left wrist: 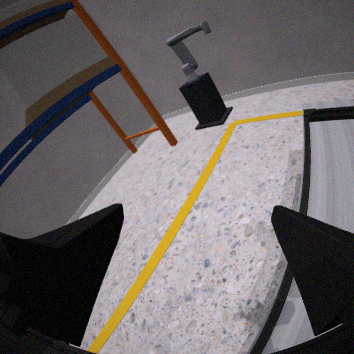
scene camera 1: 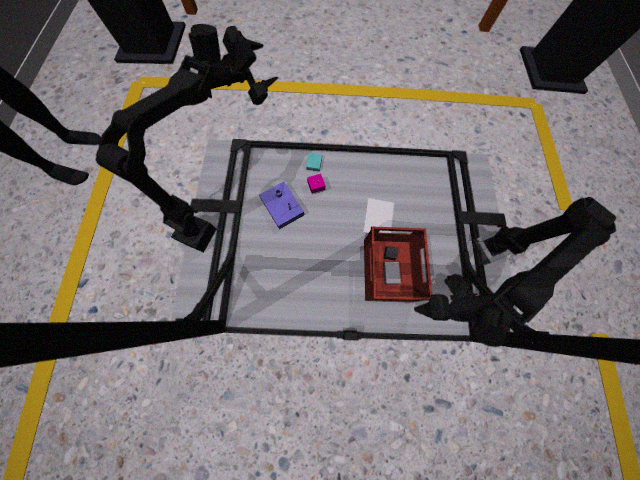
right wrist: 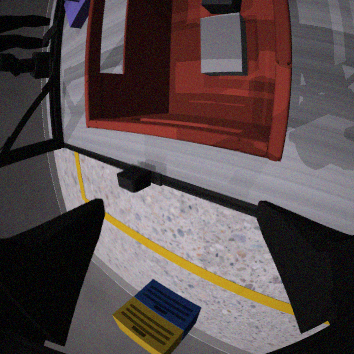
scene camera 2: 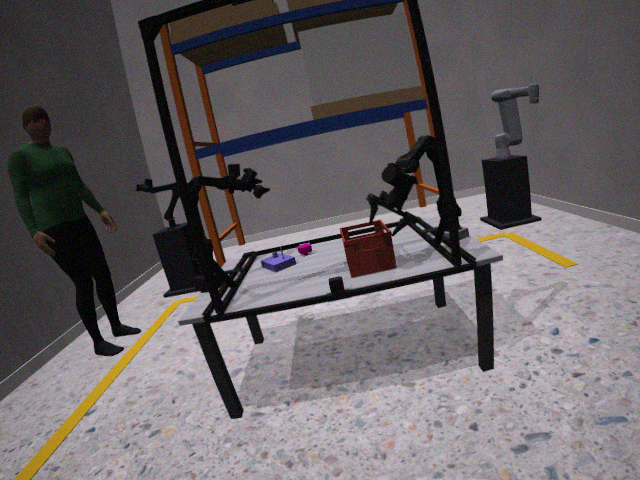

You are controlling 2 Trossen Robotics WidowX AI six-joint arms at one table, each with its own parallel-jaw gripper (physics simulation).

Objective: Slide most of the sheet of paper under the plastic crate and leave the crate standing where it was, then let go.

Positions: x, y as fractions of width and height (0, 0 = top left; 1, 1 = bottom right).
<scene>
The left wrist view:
left gripper: 0.57, 0.60
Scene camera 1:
right gripper: 0.66, 0.65
red plastic crate: 0.64, 0.60
white sheet of paper: 0.59, 0.44, on the table
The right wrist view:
right gripper: 0.52, 0.59
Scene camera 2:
red plastic crate: 0.59, 0.54
</scene>
